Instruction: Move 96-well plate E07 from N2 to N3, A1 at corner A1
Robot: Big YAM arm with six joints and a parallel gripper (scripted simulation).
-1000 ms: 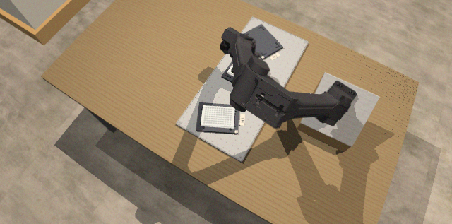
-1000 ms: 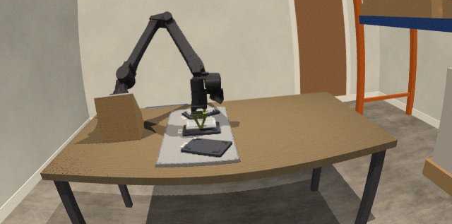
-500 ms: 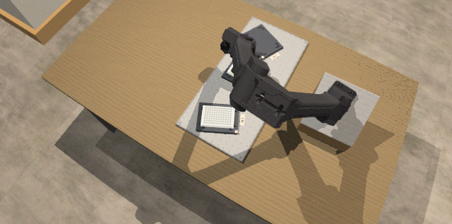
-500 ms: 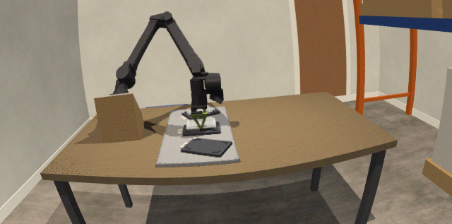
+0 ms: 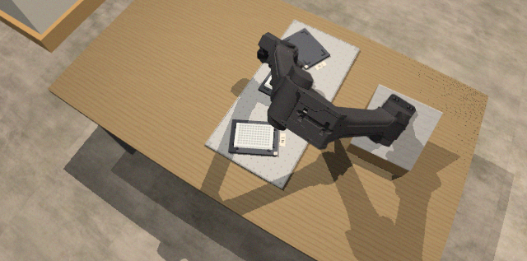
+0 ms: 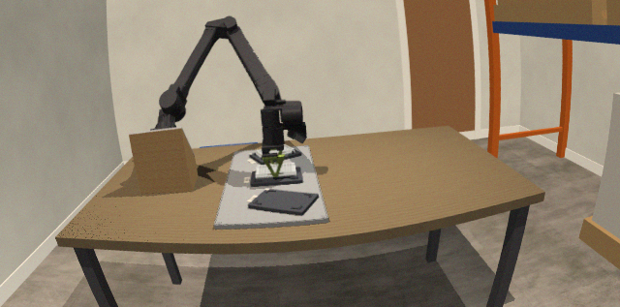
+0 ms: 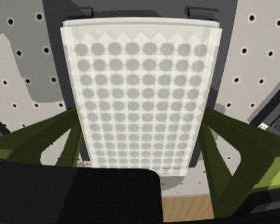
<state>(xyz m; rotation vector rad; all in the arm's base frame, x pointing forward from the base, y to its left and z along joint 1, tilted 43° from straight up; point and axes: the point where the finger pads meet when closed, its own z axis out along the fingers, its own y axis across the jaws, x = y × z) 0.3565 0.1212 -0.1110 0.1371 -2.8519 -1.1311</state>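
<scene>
Right now the dark landing nest N3 is 20 mm below my hand. From my hand the other things lie so: N2 label: 160 mm to the right, 60 mm behind, 30 mm below; dark plate nest N2: 200 mm to the right, 30 mm ahead, 20 mm below.
</scene>
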